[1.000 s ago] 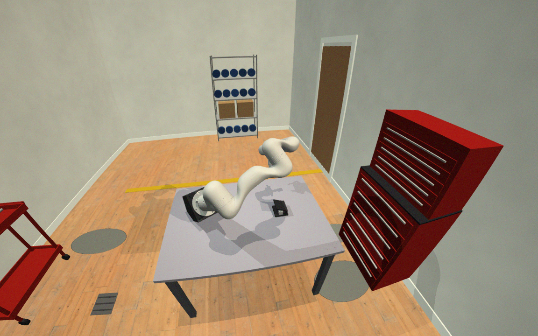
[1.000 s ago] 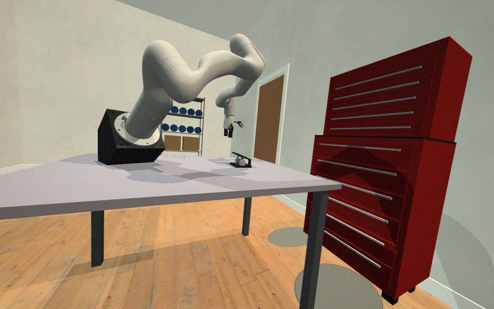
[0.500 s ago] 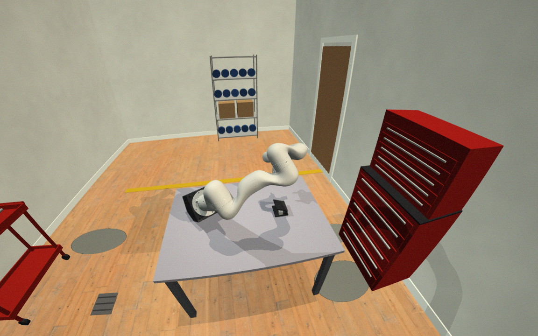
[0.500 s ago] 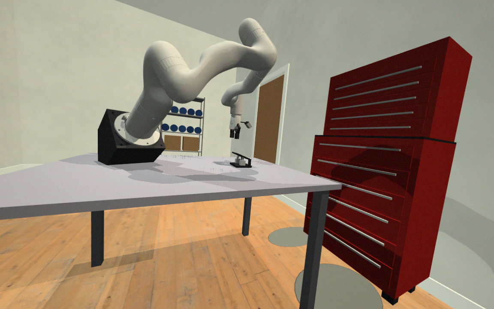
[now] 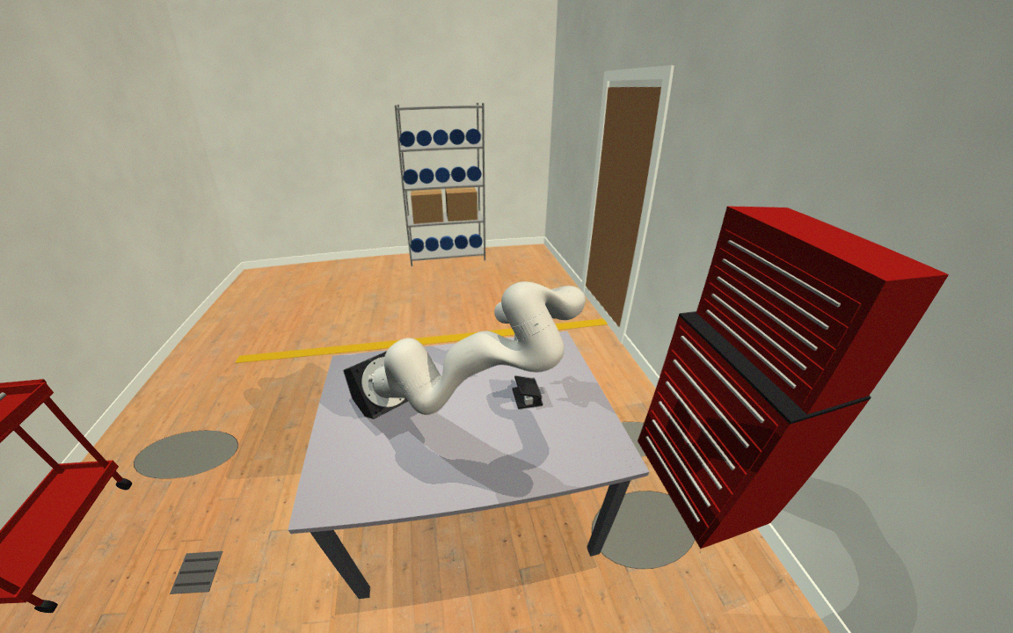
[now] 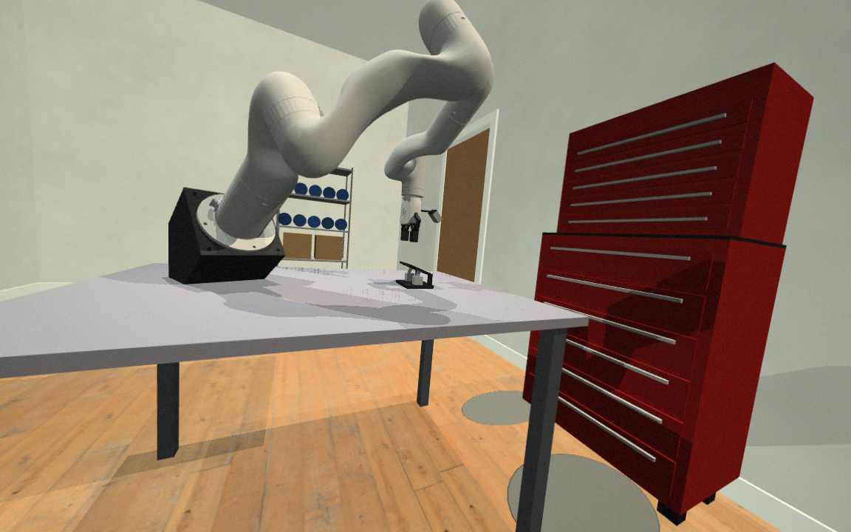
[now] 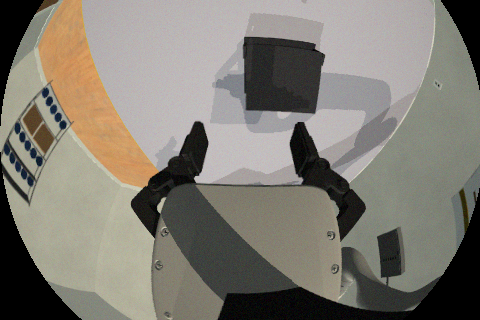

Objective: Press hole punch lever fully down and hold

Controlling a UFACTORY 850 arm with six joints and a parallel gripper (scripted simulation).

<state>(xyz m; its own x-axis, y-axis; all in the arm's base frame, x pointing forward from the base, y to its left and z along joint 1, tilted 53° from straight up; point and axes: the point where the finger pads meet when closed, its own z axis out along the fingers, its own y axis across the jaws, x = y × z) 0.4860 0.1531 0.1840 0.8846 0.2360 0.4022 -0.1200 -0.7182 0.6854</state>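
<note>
My gripper is now 13 cm above the black hole punch, 5 cm to the left of it and 1 cm short of it.
</note>
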